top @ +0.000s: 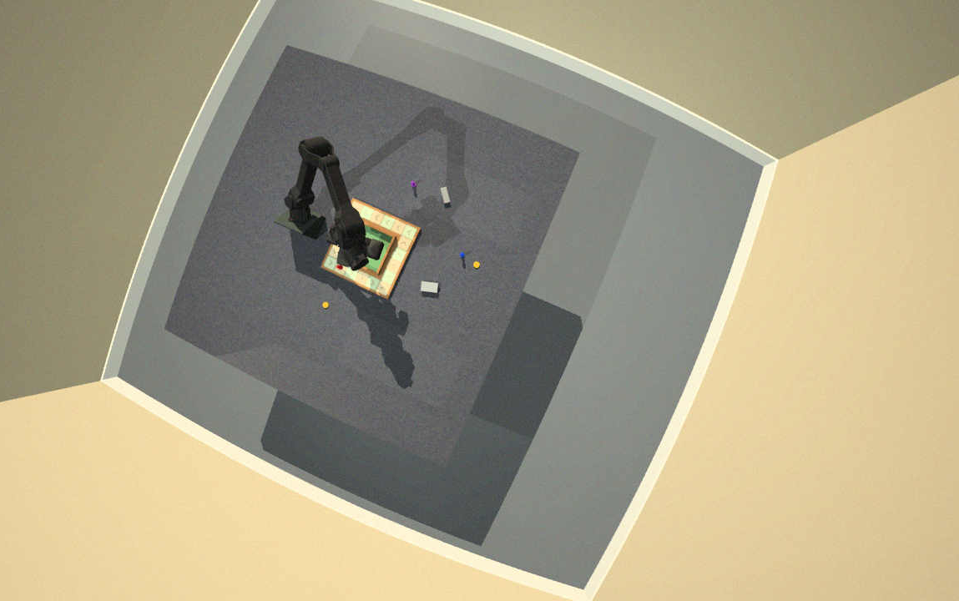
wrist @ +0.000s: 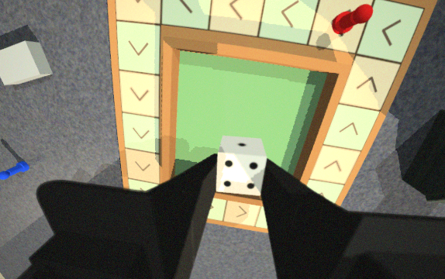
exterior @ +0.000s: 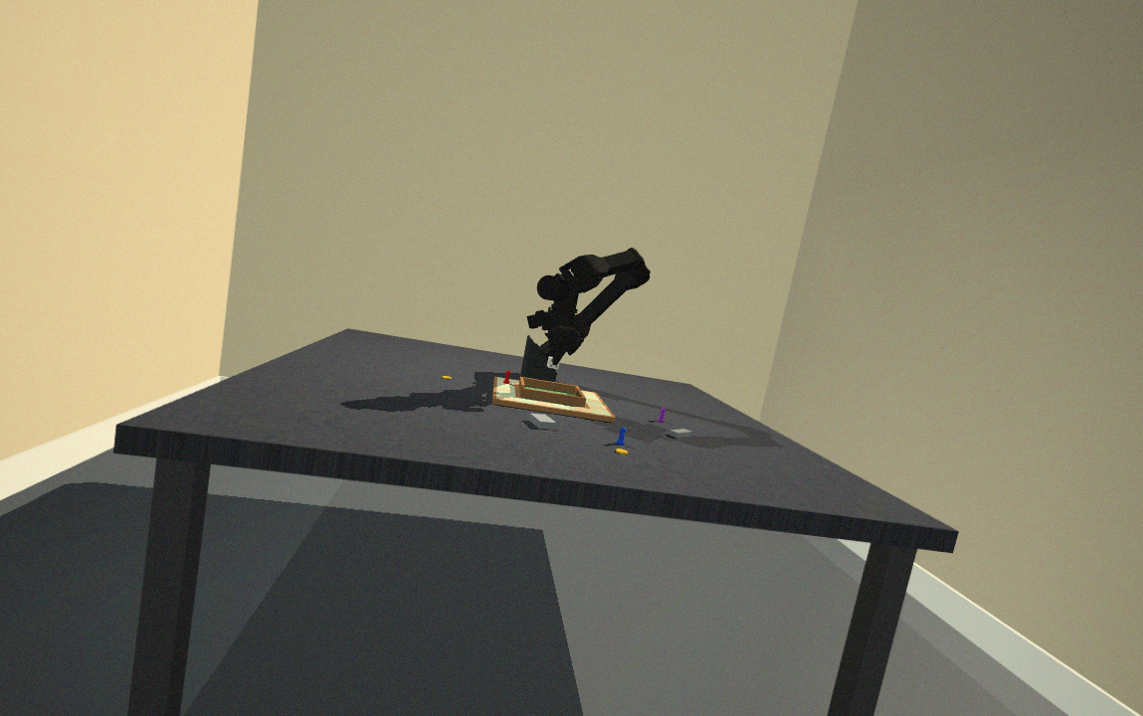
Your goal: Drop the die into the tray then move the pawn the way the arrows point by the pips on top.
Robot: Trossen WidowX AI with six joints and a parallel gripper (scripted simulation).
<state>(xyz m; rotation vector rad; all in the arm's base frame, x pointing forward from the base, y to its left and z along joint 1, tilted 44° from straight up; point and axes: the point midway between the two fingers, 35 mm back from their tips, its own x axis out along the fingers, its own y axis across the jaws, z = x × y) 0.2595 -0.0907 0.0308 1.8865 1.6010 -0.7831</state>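
The red pawn is 9 cm behind my gripper tip, 9 cm to the right of it and 6 cm below it. The rest, counted from my gripper tip: green dice tray: 1 cm to the left, 9 cm below; then purple pawn: 9 cm ahead, 28 cm to the left, 8 cm below; then white die: right at my gripper tip.
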